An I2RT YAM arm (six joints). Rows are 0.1 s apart.
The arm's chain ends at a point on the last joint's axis. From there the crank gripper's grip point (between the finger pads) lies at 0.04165 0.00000 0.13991 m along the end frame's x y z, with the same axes.
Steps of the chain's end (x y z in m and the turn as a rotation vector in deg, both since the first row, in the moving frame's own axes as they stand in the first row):
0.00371 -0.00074 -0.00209 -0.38 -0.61 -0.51
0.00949 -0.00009 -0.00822 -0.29 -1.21 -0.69
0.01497 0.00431 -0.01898 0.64 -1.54 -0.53
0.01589 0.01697 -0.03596 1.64 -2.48 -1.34
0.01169 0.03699 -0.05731 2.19 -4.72 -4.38
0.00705 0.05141 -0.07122 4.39 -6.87 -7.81
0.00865 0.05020 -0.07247 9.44 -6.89 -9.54
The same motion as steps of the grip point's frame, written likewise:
0.00222 -0.00017 -0.00166 -0.38 -0.61 -0.51
0.00653 0.00014 -0.00737 -0.29 -1.21 -0.69
0.01119 0.00237 -0.01792 0.64 -1.54 -0.53
0.00974 0.01204 -0.03436 1.64 -2.48 -1.34
-0.00028 0.02885 -0.05452 2.19 -4.72 -4.38
-0.01103 0.03607 -0.06789 4.39 -6.87 -7.81
-0.01076 0.02154 -0.07098 9.44 -6.89 -9.54

